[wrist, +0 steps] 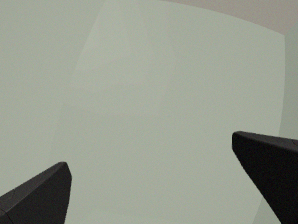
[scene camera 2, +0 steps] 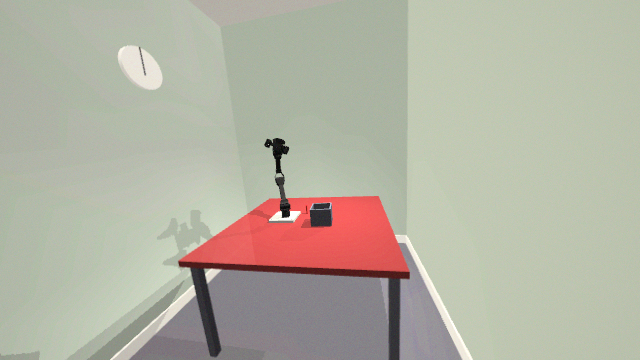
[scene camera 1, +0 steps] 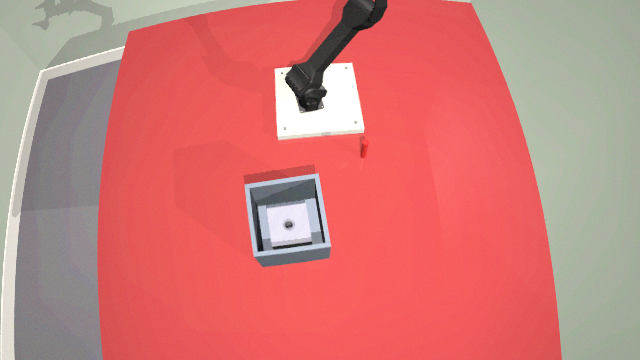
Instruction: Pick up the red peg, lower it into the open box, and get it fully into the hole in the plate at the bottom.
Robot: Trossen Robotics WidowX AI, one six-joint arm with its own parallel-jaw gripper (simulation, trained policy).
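Note:
Pictured: a grey box, the gripper.

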